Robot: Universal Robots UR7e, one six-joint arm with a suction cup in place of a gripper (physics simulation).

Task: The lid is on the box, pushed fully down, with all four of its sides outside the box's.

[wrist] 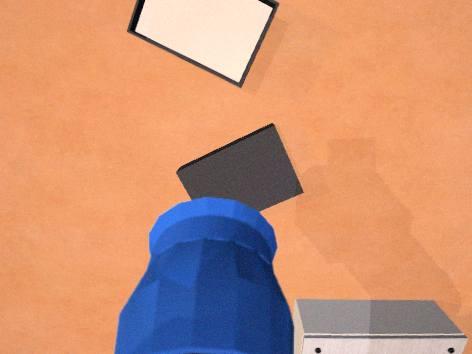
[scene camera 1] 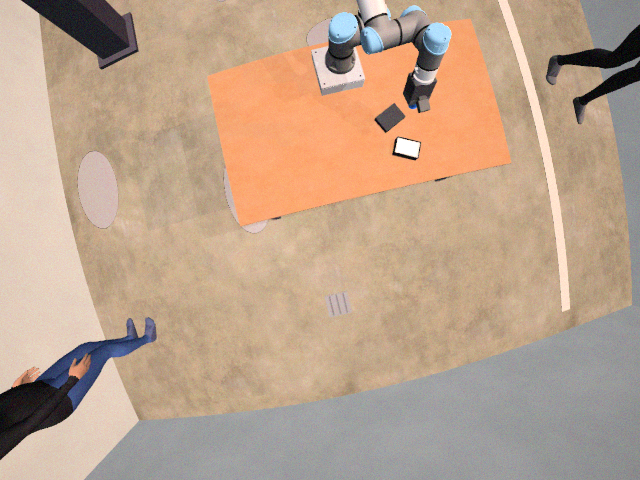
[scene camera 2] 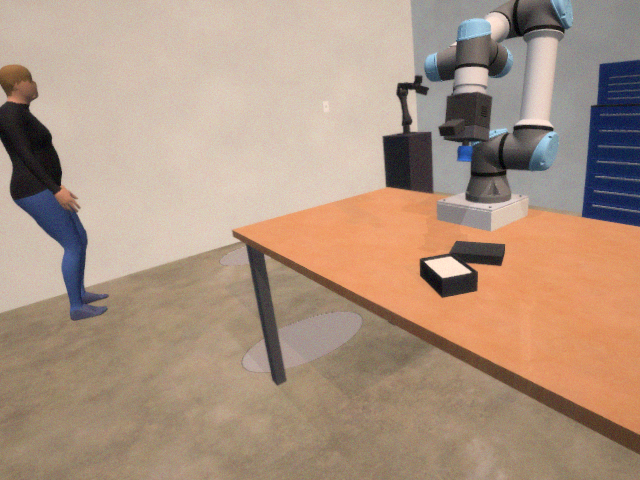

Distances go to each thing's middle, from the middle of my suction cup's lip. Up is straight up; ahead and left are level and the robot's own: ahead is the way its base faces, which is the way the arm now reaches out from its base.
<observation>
I see the black lid [scene camera 2: 482, 253] 60 mm behind my suction cup and 270 mm below it.
</observation>
